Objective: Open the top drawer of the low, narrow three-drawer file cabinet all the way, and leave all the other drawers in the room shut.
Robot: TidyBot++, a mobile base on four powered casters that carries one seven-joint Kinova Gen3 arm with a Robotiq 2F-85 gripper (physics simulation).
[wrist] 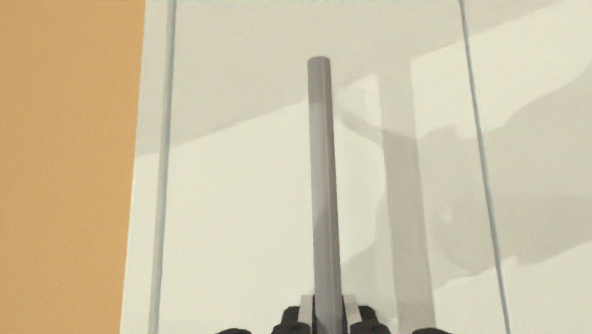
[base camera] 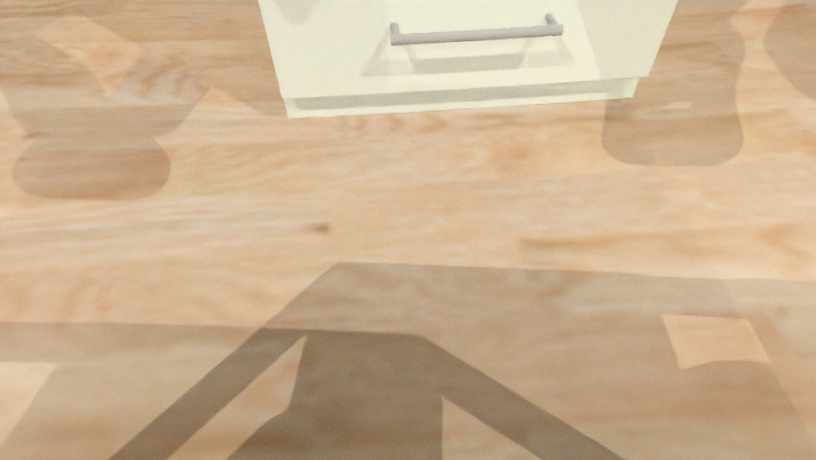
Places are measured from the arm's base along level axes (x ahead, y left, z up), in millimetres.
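Pixels of known places: gripper, fingertip midpoint: (wrist: 328,317).
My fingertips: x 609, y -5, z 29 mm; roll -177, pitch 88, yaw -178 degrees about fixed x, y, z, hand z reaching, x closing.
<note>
Ahead of a thing's pixels: the offset from my fingertips to its middle. "spot": to the spot under its first point. Level surfaces: height alone.
The file cabinet (base camera: 331,62) is off-white; its lowest part shows at the top of the base camera view, with a grey bar handle {spot: dx -31, dy -28, dz -307 mm} (base camera: 477,35) on the bottom drawer, which looks shut. In the wrist view the top drawer's front {dx +13, dy -21, dz +1 mm} (wrist: 235,225) lies between two thin seams and looks flush. Its grey bar handle (wrist: 324,175) runs up the middle of that view. My gripper (wrist: 328,317) is shut on this handle at the bottom edge of the wrist view, with a finger on each side of the bar. The gripper does not show in the base camera view.
Part of the neighbouring drawer front {spot: dx +9, dy -65, dz -106 mm} (wrist: 550,165) shows beyond the right seam in the wrist view. A plain orange surface (wrist: 65,165) lies past the cabinet's left edge there. The wooden floor {dz -425 mm} (base camera: 400,200) stretches before the cabinet, with broad shadows across it.
</note>
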